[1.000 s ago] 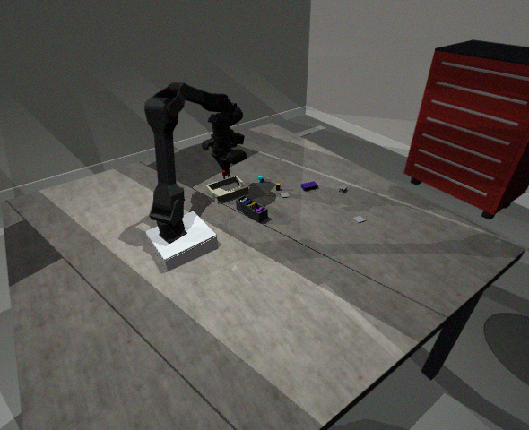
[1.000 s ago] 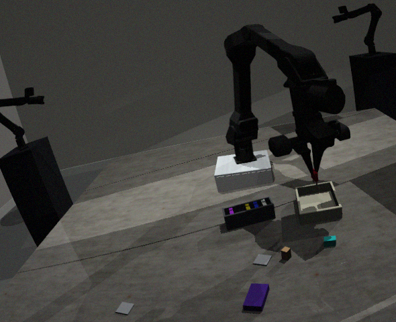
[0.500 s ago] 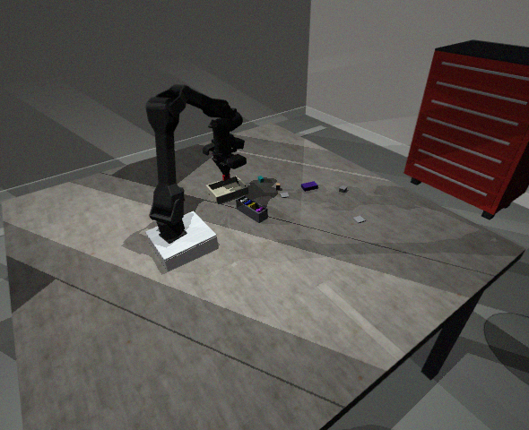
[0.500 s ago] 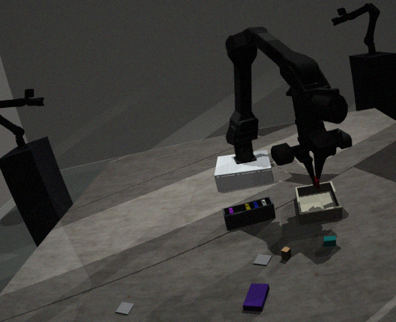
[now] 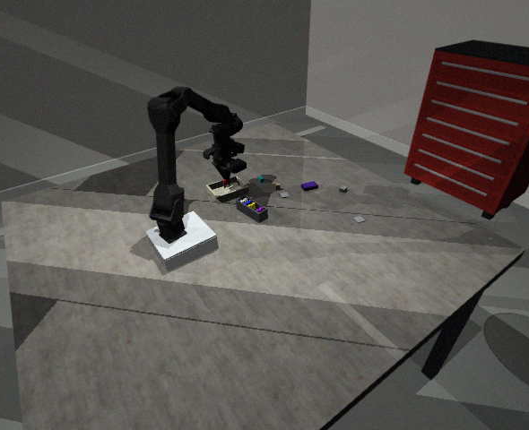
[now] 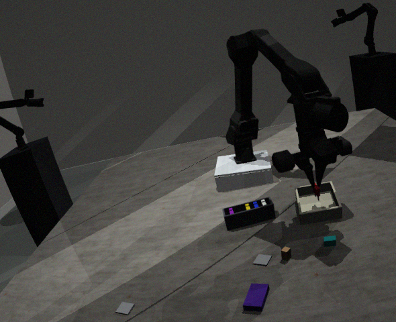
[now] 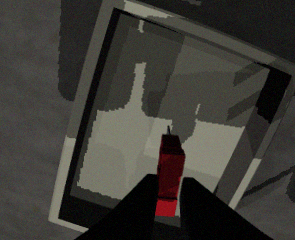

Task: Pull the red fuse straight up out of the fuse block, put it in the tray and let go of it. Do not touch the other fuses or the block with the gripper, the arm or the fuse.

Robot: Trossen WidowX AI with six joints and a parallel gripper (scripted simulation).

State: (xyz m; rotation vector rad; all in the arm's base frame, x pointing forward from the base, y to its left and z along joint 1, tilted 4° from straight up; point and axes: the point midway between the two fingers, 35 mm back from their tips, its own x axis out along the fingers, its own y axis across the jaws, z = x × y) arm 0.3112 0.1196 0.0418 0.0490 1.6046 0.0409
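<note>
My gripper tip is 2 cm above the red fuse. From my gripper tip the other things lie so: blue fuse 15 cm to the right, 3 cm below, 3 cm behind; white fuse 13 cm to the right, 3 cm below, 3 cm behind; cream tray 5 cm below.
</note>
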